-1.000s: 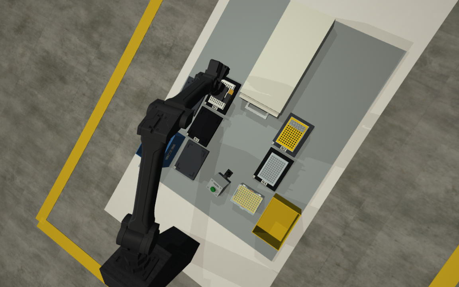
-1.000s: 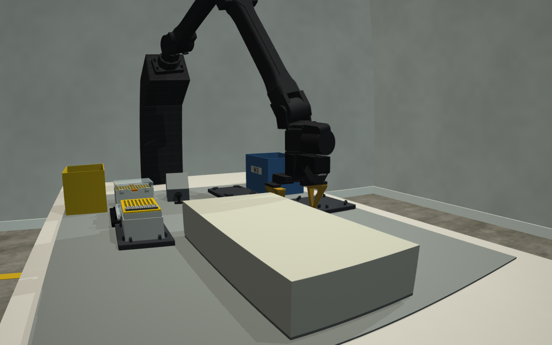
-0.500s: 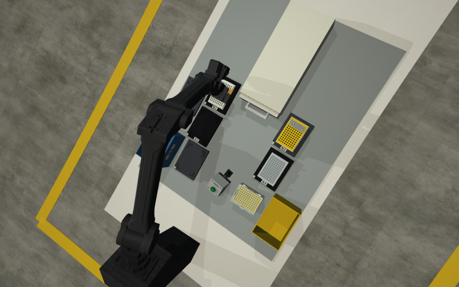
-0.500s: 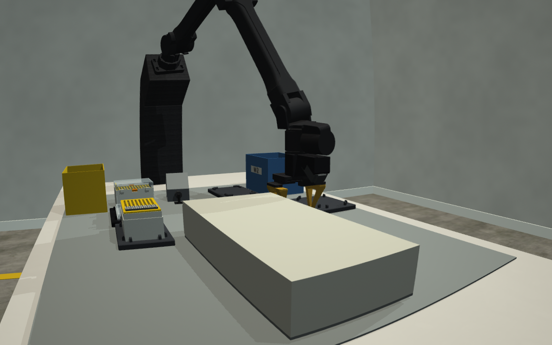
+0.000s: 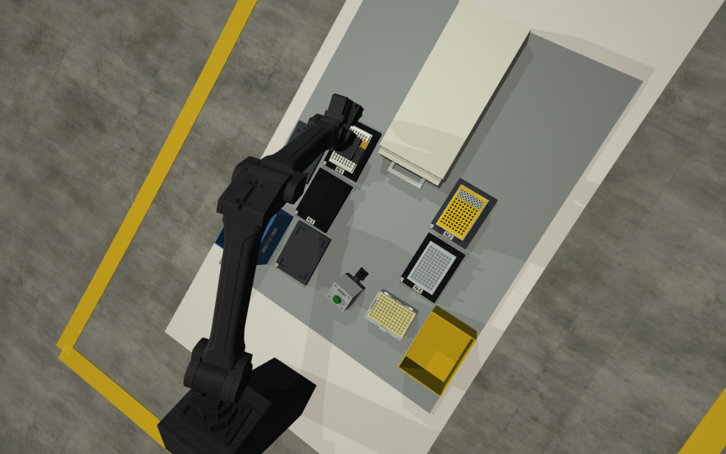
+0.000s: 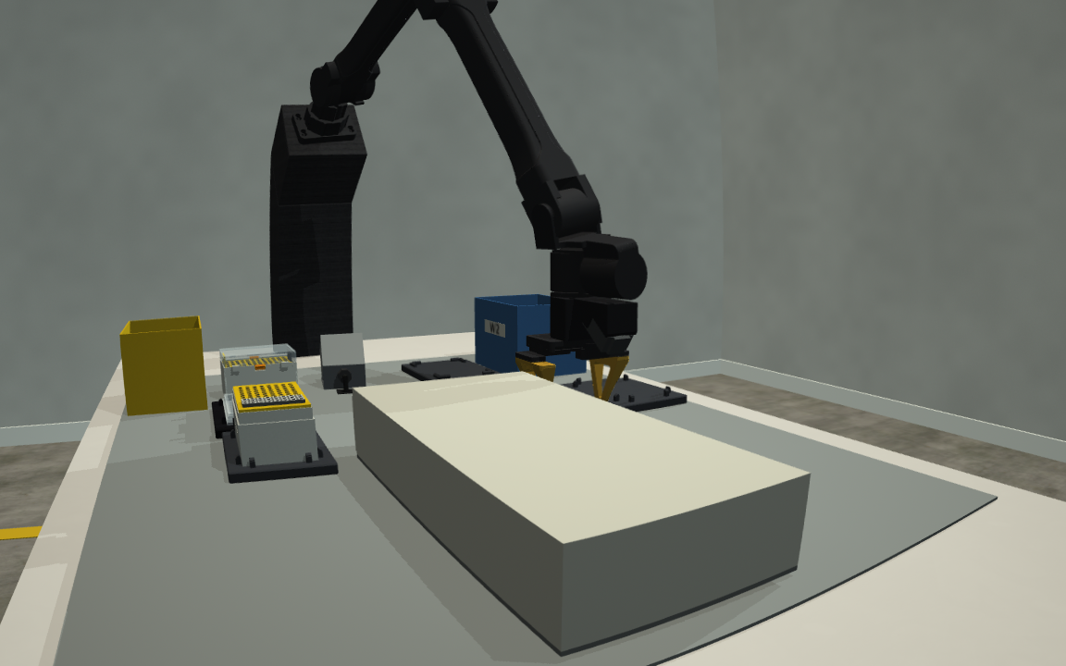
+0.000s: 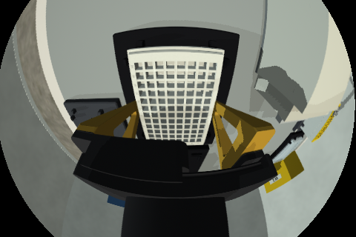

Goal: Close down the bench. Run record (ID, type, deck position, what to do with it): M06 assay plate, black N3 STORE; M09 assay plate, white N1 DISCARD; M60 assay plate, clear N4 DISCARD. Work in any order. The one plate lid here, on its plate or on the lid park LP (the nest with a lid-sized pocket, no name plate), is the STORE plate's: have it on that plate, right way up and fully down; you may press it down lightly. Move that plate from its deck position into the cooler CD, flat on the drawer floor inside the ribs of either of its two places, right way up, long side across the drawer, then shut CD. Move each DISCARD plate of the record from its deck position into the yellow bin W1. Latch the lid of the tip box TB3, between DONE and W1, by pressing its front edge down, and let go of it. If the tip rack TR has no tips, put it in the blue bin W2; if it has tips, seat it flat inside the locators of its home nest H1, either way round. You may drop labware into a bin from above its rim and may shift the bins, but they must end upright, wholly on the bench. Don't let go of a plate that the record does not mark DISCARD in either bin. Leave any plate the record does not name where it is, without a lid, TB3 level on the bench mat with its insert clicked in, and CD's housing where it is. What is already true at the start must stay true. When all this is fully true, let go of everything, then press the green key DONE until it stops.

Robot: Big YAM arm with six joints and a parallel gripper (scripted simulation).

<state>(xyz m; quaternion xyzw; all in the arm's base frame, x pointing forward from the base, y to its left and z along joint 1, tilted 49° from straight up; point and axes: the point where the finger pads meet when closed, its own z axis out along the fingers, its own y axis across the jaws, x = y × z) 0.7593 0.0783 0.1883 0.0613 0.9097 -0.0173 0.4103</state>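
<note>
Right now my hand is 1 cm above the nest N1. From my hand the other things lie so: nest N3: 17 cm behind, 4 cm to the left, 1 cm below; home nest H1: 5 cm behind, 15 cm to the left, 1 cm below; white plate: right at my hand.
</note>
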